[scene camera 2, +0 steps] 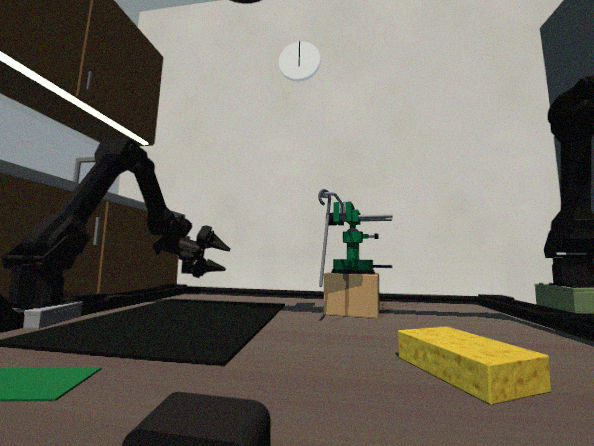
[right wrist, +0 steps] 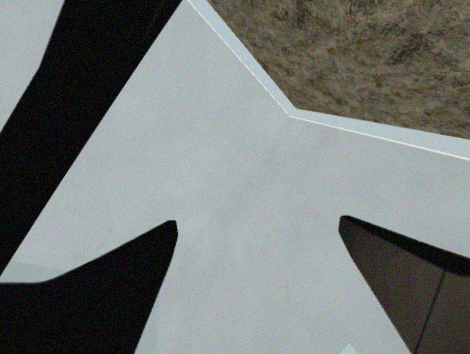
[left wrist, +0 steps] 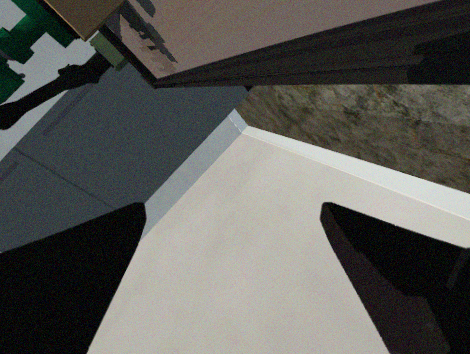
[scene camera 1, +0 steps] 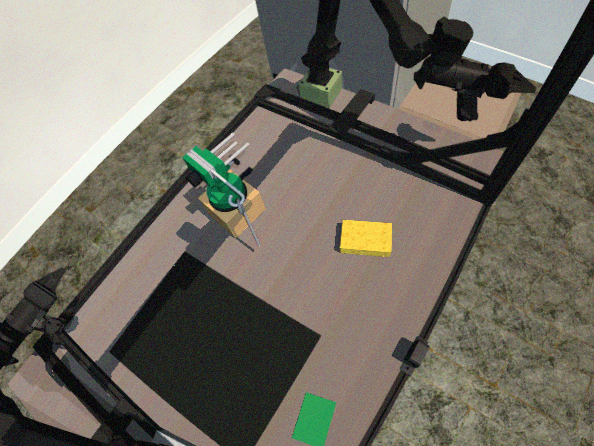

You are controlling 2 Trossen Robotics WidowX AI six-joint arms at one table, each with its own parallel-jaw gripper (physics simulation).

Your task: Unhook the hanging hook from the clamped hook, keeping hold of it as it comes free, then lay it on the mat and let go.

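Where they show: left gripper, fingertip midpoint: (scene camera 2: 227, 260) (left wrist: 234, 211) (scene camera 1: 61, 273); right gripper, fingertip midpoint: (right wrist: 257, 225) (scene camera 1: 524, 89); left arm's base, origin of the base link: (scene camera 2: 34, 304); right arm's base, origin of the base link: (scene camera 2: 575, 286) (left wrist: 104, 58) (scene camera 1: 320, 77).
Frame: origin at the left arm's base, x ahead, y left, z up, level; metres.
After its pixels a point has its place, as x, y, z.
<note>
The hanging hook (scene camera 1: 250, 225) {0.494, -0.006, 0.122} (scene camera 2: 324, 240) {0.493, -0.007, 0.122} is a thin grey rod, hanging by its curled top from the clamped hook (scene camera 2: 338, 196) {0.520, 0.007, 0.208}. The clamped hook sticks out of a green vise (scene camera 1: 200, 159) {0.566, 0.117, 0.213} (scene camera 2: 353, 252) {0.578, 0.097, 0.104} on a wooden block (scene camera 1: 255, 205) {0.588, 0.048, 0.026} (scene camera 2: 364, 296) {0.586, 0.048, 0.015}. The black mat (scene camera 1: 215, 340) {0.263, 0.018, -0.021} (scene camera 2: 165, 325) {0.235, -0.041, -0.021} lies flat, at the lower left in scene camera 1. My left gripper (scene camera 2: 227, 259) {0.258, 0.408, 0.080} (left wrist: 234, 211) {0.258, 0.408, 0.080} is open and empty, in the air above the mat's far side in scene camera 2, apart from the hooks. My right gripper (right wrist: 257, 225) {0.900, -0.472, 0.241} is open and empty, at the upper right in scene camera 1.
A yellow sponge (scene camera 1: 366, 236) {0.596, -0.229, 0.005} (scene camera 2: 465, 355) {0.571, -0.270, 0.005} lies to the right of the block. A flat green rectangle (scene camera 1: 314, 419) {0.190, -0.241, -0.024} (scene camera 2: 45, 382) {0.206, -0.243, -0.024} lies near the mat. Silver rods and a dark handle stick out of the vise, away from the hooks. Black frame bars edge the table.
</note>
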